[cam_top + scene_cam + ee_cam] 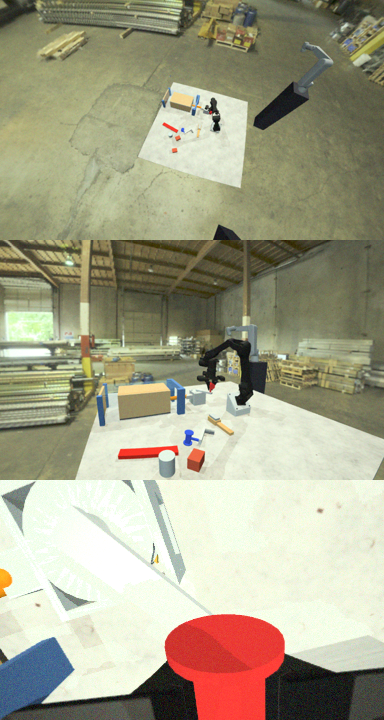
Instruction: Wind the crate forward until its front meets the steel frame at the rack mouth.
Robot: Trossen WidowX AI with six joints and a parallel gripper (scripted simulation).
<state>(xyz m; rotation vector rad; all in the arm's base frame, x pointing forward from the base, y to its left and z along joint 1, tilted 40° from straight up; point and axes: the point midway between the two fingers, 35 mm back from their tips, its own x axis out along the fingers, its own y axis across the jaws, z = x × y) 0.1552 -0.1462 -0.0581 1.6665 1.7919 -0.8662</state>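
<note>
The red-knobbed winch handle is 3 cm ahead of my gripper tip, 2 cm to the right of it and 1 cm below it. Round my gripper tip: blue frame: 23 cm ahead, 4 cm to the right; then red knob: 2 cm above; then grey winch: 5 cm ahead, 8 cm to the right, 8 cm below.
</note>
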